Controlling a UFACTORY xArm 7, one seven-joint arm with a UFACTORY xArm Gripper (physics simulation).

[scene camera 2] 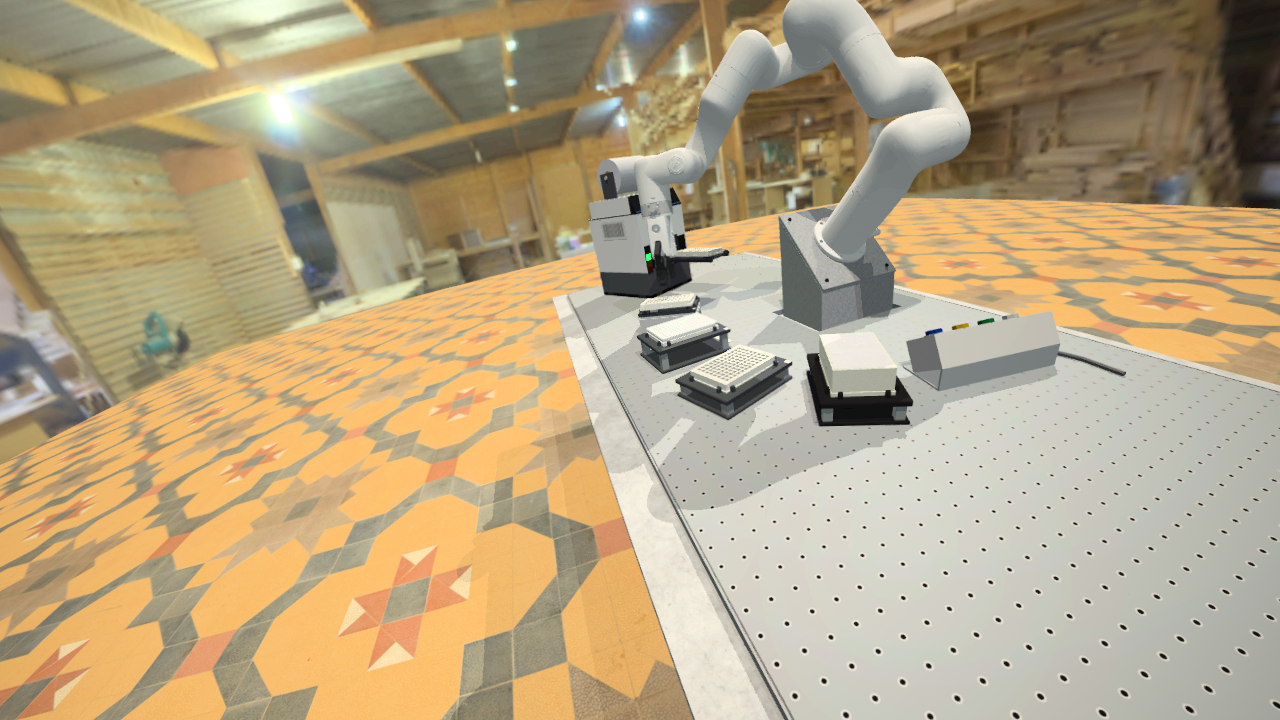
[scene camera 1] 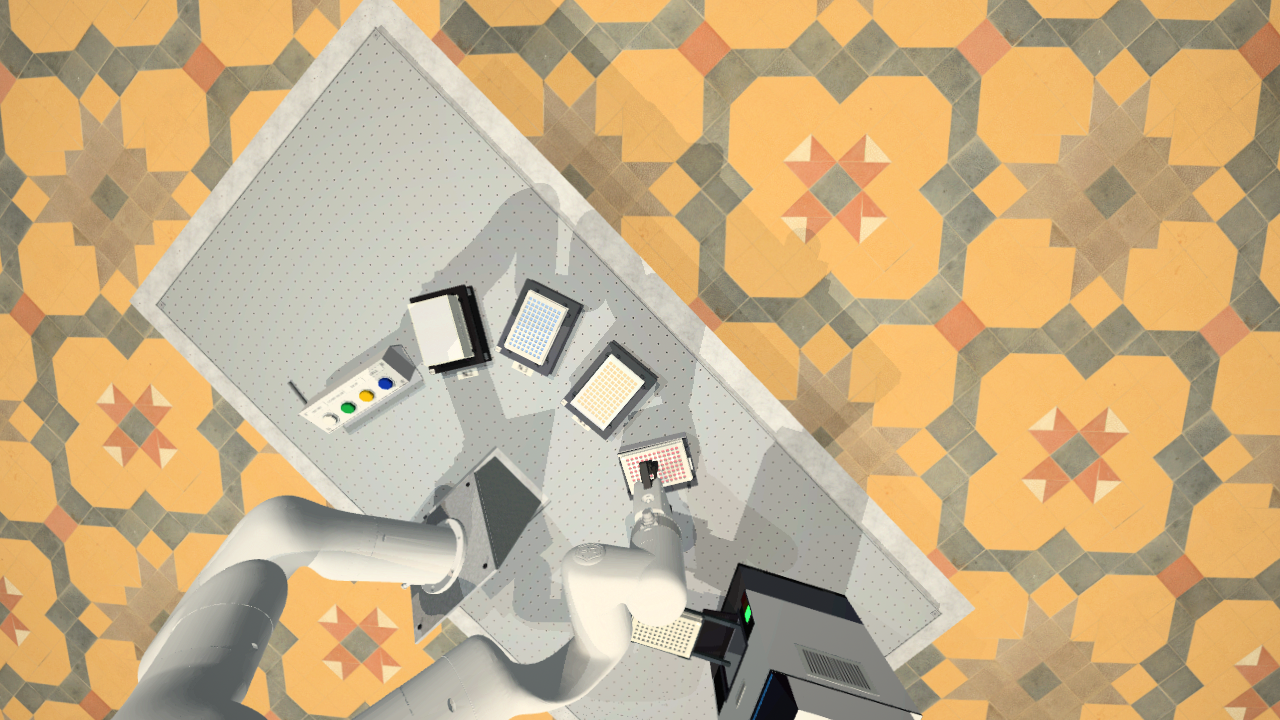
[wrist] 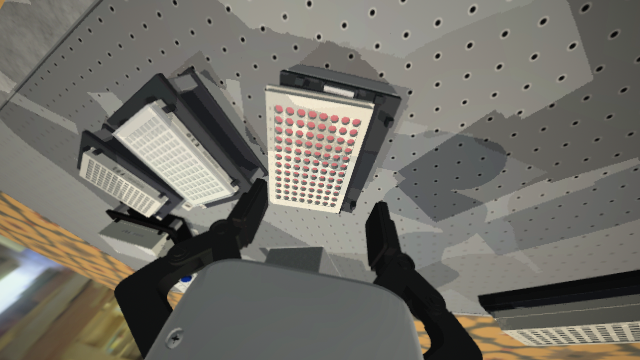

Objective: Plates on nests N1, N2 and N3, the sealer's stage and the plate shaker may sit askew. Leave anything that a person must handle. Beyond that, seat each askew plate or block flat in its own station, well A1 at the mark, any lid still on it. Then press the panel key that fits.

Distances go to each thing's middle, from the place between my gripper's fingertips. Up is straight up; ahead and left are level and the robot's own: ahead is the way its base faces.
Now: the red-welled plate point(scene camera 1: 673, 467) 5 cm below my hand, 1 cm to the left of it and 1 cm ahead of it. From my hand the other things lie so: lidded white plate point(scene camera 2: 856, 364) 50 cm to the left, 12 cm behind, 6 cm below; then blue-welled plate point(scene camera 1: 539, 320) 38 cm to the left, 7 cm below, 2 cm ahead.
